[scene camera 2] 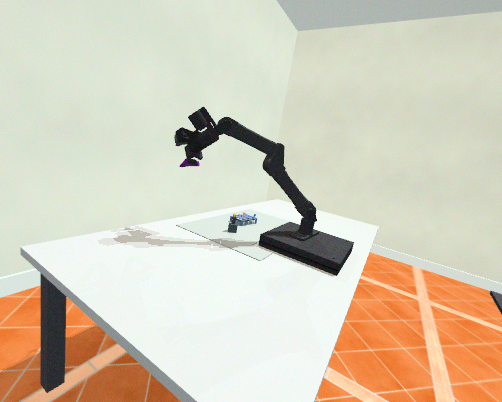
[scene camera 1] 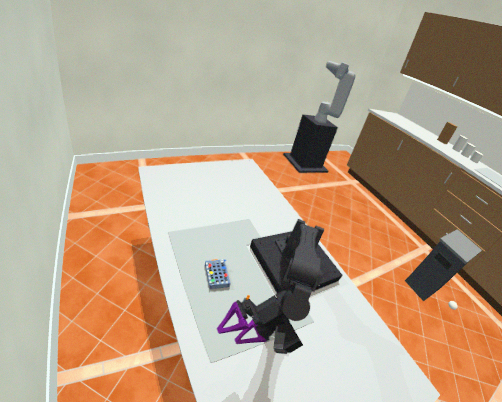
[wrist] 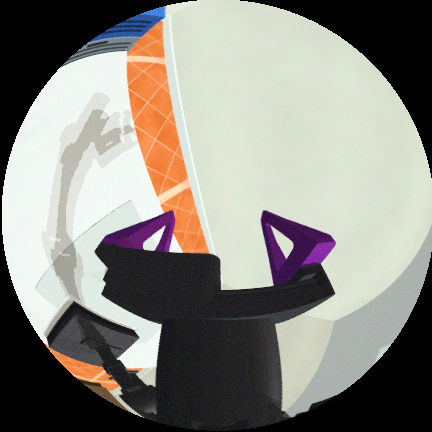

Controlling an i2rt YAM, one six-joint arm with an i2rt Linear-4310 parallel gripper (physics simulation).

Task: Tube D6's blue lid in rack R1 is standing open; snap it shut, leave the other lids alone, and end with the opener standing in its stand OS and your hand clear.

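Pixels of known places: gripper, fingertip midpoint: (scene camera 2: 178, 156) (scene camera 1: 227, 336) (wrist: 217, 214); arm's base, link origin: (scene camera 2: 304, 234) (scene camera 1: 288, 254) (wrist: 101, 347).
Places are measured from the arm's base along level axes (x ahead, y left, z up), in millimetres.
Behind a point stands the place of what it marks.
Note:
The small blue-grey rack R1 (scene camera 1: 217, 281) @[x 362, y 55, z -26 mm] (scene camera 2: 246, 220) @[x 313, y 41, z -23 mm] lies on the pale mat, with coloured lids in it. A small blue lid (scene camera 1: 224, 261) @[x 313, y -22, z 1 mm] (scene camera 2: 255, 215) @[x 306, y -28, z -1 mm] sticks up at one corner of the rack; labels are too small to read, so I cannot confirm it is D6. A small dark block, seemingly opener stand OS (scene camera 2: 232, 228) @[x 274, y 198, z -29 mm], stands beside the rack. A small orange piece (scene camera 1: 248, 297) @[x 281, y 186, z 29 mm], perhaps the opener's top, shows beside the gripper, which partly hides that area. My gripper (scene camera 1: 228, 336) @[x 463, y 399, z 263 mm] (scene camera 2: 183, 165) (wrist: 217, 214) @[x 463, y 399, z 263 mm] is open and empty, high above the table, away from the rack.
The pale mat (scene camera 1: 195, 240) @[x 401, y -206, z -49 mm] (scene camera 2: 205, 231) @[x 342, y 303, z -48 mm] lies on the white table (scene camera 1: 200, 190) @[x 294, y -607, z -52 mm] (scene camera 2: 200, 310) @[x -41, y 678, z -52 mm]. The arm's black base (scene camera 1: 320, 270) (scene camera 2: 310, 250) @[x -97, y 164, z -2 mm] (wrist: 95, 335) @[x 58, y 77, z 0 mm] stands beside the mat. A wall (wrist: 300, 125) fills much of the wrist view.

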